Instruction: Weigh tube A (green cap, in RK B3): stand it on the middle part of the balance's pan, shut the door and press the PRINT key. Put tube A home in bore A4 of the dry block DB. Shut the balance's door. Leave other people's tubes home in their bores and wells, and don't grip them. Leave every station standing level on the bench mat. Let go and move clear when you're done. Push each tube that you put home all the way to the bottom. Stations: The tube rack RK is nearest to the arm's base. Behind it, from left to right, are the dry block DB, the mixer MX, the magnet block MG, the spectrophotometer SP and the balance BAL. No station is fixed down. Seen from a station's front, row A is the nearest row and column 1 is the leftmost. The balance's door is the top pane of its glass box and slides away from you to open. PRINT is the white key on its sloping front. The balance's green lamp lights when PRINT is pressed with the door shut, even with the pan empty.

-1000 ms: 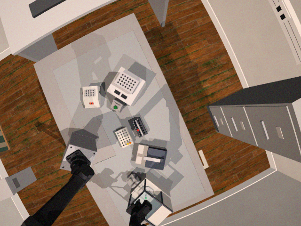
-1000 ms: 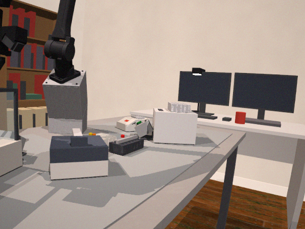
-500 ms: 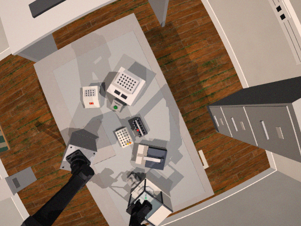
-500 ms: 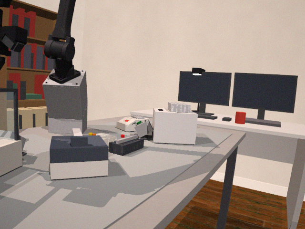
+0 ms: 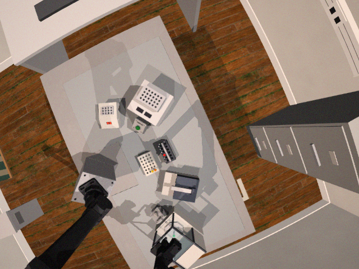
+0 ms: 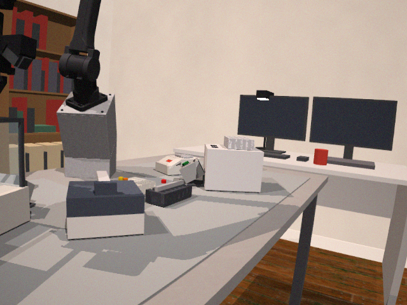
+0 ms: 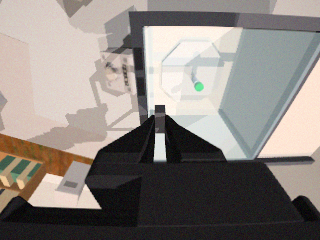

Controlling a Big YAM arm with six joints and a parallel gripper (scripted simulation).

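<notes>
The tinted glass pane lies 30 mm to the right of my hand, 10 mm below it and 10 mm ahead of it. Round my hand: spectrophotometer: 190 mm ahead, 160 mm below, 150 mm to the left; then white print key: 150 mm below, 90 mm to the left, 20 mm behind; then pale pan: 140 mm below, 60 mm to the right, 20 mm ahead.
</notes>
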